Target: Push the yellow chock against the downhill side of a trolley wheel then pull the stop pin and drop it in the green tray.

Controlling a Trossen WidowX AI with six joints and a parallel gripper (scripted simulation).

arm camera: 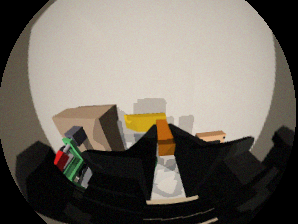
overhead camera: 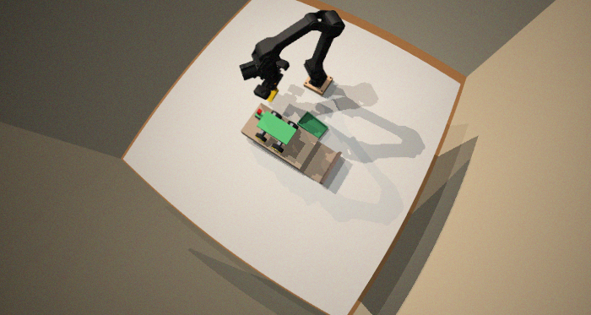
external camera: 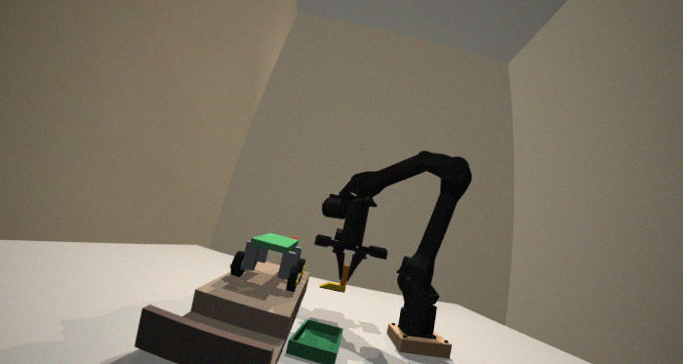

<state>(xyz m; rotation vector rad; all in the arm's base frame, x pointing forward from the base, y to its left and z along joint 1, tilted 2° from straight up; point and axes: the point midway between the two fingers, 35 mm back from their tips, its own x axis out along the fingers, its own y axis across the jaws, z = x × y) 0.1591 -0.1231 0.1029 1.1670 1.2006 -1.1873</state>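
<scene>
Now: the red-headed stop pin 140 mm ahead of my gripper tip, 30 mm to the left of it and 40 mm above it. The rest, counted from my gripper tip: brown ramp: 160 mm ahead, 130 mm to the left, 40 mm below; then yellow chock: 20 mm ahead, 10 mm below; then trolley: 160 mm ahead, 120 mm to the left, 20 mm above.
</scene>
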